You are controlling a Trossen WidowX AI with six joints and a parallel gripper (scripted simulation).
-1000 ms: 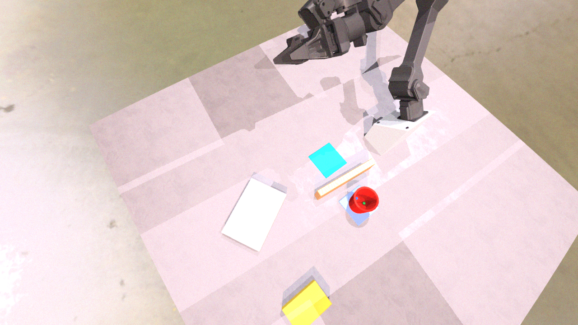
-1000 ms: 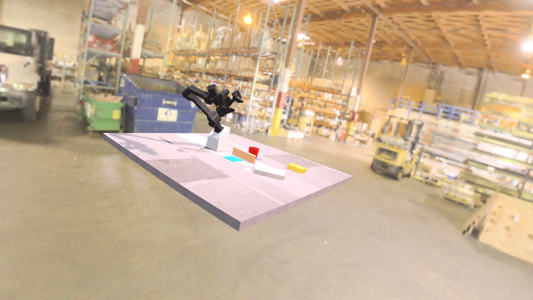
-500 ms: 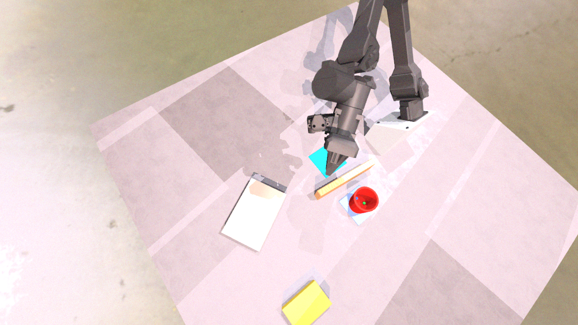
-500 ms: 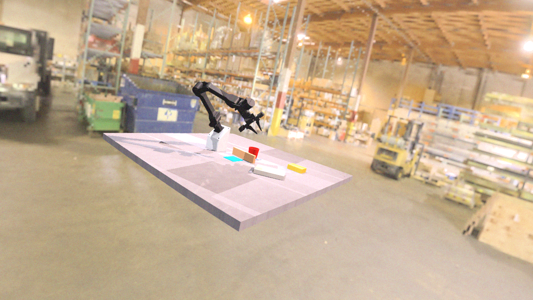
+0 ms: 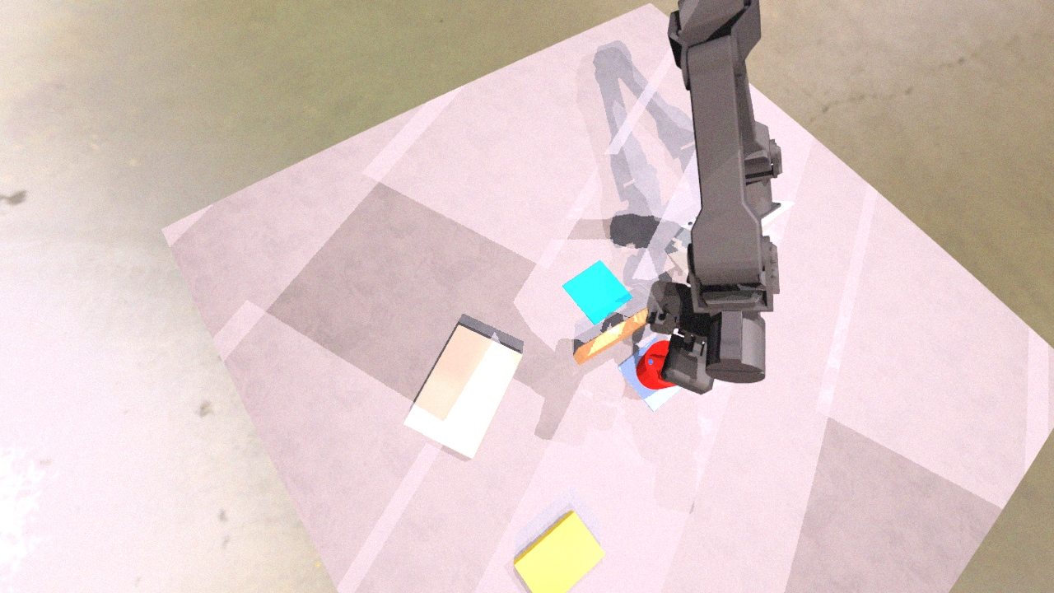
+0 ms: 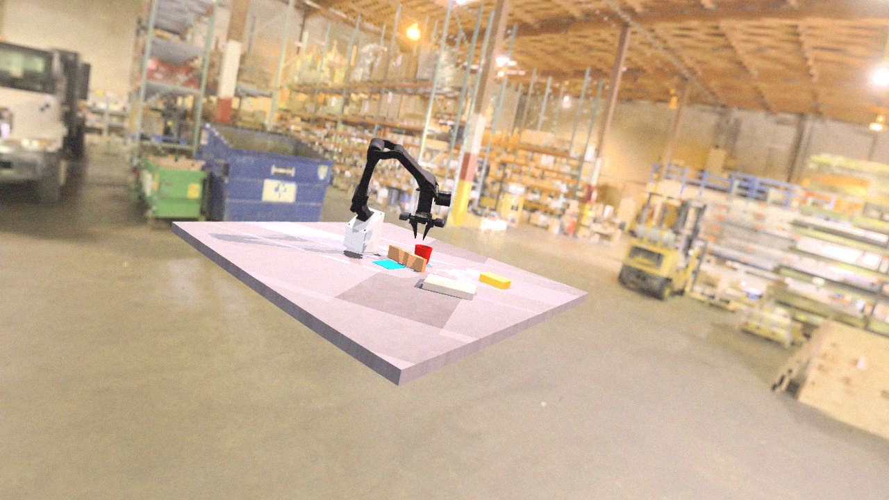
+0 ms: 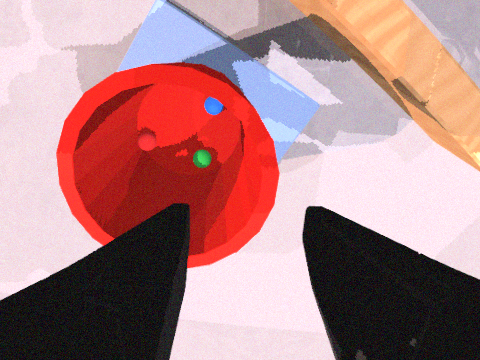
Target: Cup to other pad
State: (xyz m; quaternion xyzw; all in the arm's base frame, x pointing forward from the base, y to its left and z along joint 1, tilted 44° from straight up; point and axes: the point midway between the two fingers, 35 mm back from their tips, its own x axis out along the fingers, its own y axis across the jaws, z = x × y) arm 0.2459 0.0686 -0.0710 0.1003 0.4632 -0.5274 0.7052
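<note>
Now: gripper tip 20 mm short of the red cup, 10 mm to the right of it and 60 mm above it. Round my gripper tip: wooden block: 10 mm ahead, 70 mm to the right, 90 mm below; light blue pad: 20 mm ahead, 20 mm to the left, 110 mm below; cyan pad: 10 mm ahead, 160 mm to the right, 110 mm below.
</note>
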